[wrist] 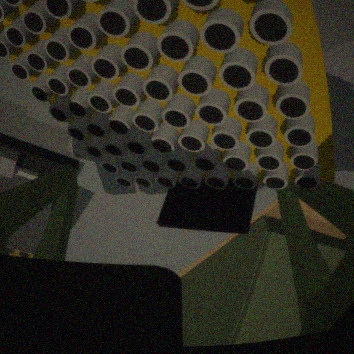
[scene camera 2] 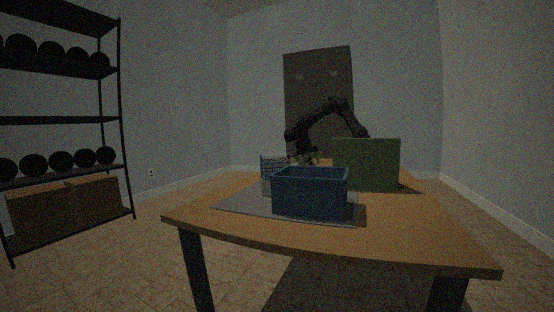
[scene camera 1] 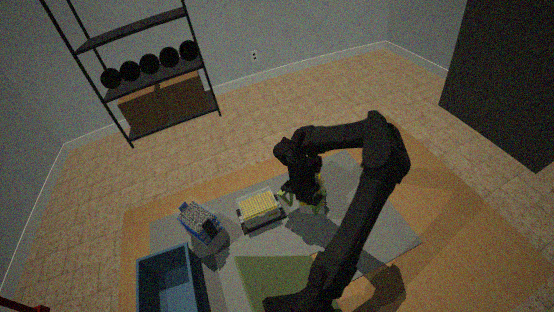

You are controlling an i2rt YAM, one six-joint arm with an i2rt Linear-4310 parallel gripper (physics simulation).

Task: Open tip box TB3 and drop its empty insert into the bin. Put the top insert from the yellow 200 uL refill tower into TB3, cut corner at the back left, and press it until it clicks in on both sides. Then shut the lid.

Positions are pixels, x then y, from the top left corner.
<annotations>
gripper: open, holds nothing
a tip insert (wrist: 206,105): on a 200 uL insert tower
</annotations>
